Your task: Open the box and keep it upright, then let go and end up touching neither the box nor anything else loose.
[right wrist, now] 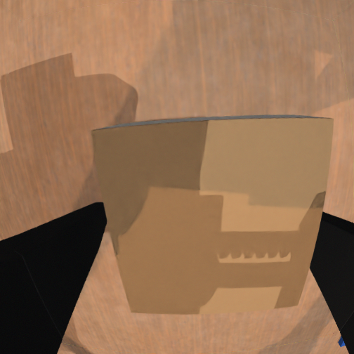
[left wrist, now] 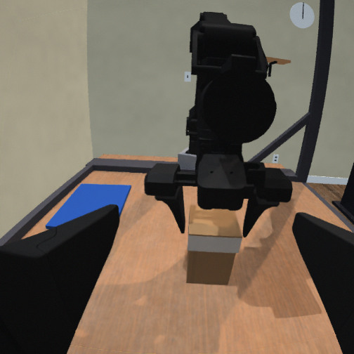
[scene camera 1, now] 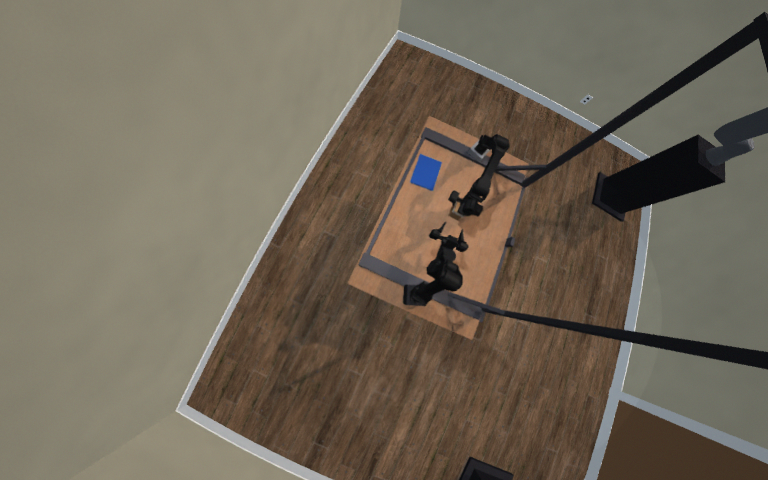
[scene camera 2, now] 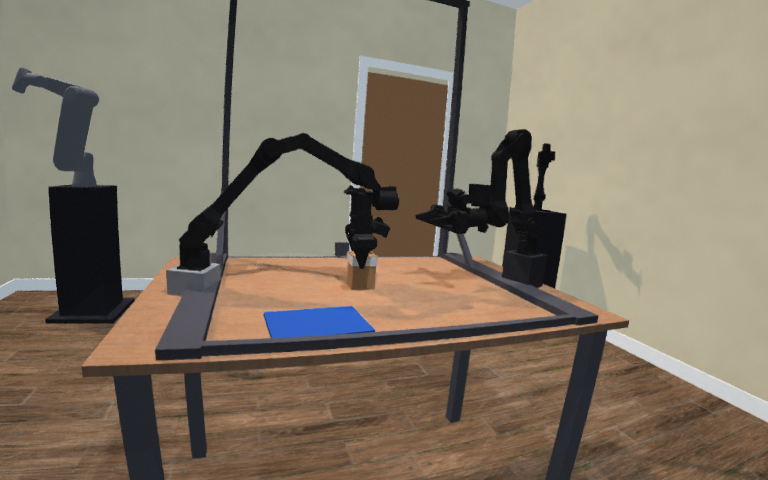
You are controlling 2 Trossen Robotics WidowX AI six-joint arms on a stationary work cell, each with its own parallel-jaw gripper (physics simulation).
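Where they show: left gripper, between the fingertips: (scene camera 1: pixel 454 225) (scene camera 2: pixel 422 219); right gripper, between the fingertips: (scene camera 2: pixel 359 263); left arm's base, origin of its link: (scene camera 1: pixel 416 295) (scene camera 2: pixel 526 253); right arm's base, origin of its link: (scene camera 1: pixel 480 149) (scene camera 2: pixel 194 266).
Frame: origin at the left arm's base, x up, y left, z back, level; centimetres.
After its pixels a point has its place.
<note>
The small tan box (scene camera 1: pixel 455 215) @[z -46.1, x -6.3, y -22.4 cm] (scene camera 2: pixel 360 278) @[z -51.2, x -7.5, y -21.2 cm] (left wrist: pixel 209 268) (right wrist: pixel 215 225) with a pale band near its top stands upright on the table. Its lid (left wrist: pixel 214 220) looks shut. My right gripper (scene camera 2: pixel 362 264) @[z -49.6, x -4.2, y -24.4 cm] (left wrist: pixel 213 233) (right wrist: pixel 200 213) is open and points down over the box, with one fingertip on each side of its upper part. Nothing is held; whether a finger touches the box I cannot tell. My left gripper (scene camera 1: pixel 452 227) @[z -34.9, x 9.8, y -15.2 cm] (scene camera 2: pixel 417 216) @[z -34.9, x 9.8, y -15.2 cm] (left wrist: pixel 208 218) is open and empty, level, and apart from the box. In the right wrist view shadows fall across the lid.
A flat blue mat (scene camera 1: pixel 425 172) @[z -73.5, x -10.0, y -4.8 cm] (scene camera 2: pixel 318 322) @[z -74.2, x -10.0, y -4.6 cm] (left wrist: pixel 91 204) lies on the table away from the box. A dark frame (scene camera 2: pixel 396 337) @[z -65.4, x -9.5, y 10.5 cm] runs along the table's edges, with tall posts (scene camera 2: pixel 227 113) @[z -74.4, x 38.7, y -69.7 cm] (left wrist: pixel 321 75) rising from it.
</note>
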